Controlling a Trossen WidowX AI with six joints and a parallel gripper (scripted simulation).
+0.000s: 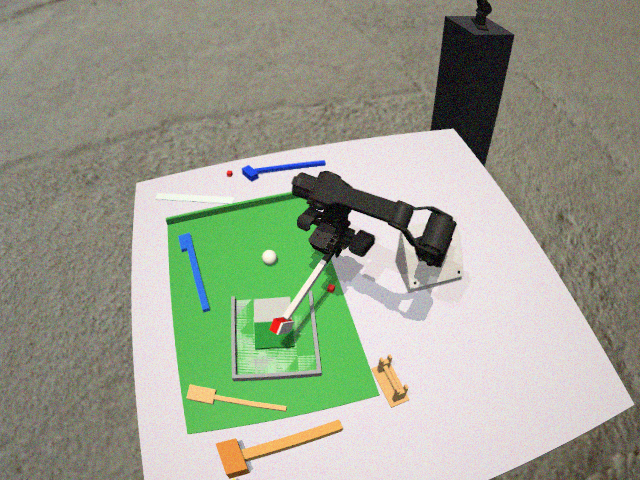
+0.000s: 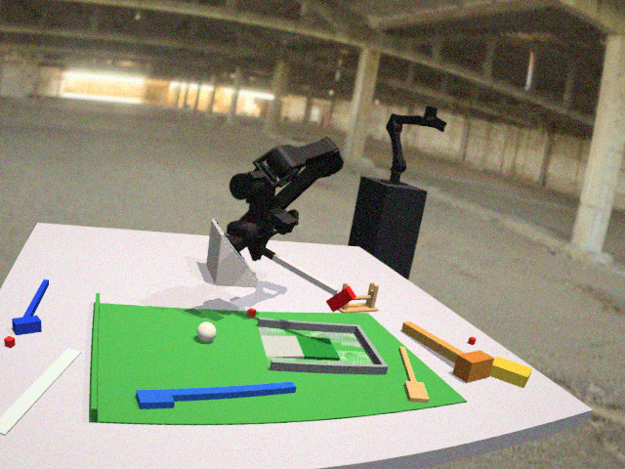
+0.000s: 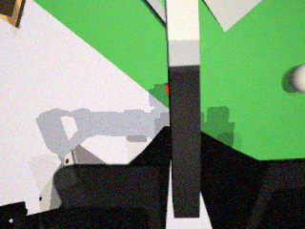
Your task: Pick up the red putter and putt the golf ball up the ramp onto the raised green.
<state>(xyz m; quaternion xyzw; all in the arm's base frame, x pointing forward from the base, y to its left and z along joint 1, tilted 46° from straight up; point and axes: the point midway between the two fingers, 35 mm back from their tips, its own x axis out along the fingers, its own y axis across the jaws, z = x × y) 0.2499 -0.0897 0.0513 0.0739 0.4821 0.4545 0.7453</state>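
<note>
Now: the red putter 9 cm ahead of my gripper tip and 8 cm to the left of it. From my gripper tip the other things lie so: wooden rack: 33 cm to the left, 11 cm below, 3 cm behind; then green wall: 40 cm to the right, 19 cm ahead, 13 cm below; then white golf ball: 15 cm to the right, 14 cm ahead, 12 cm below.
</note>
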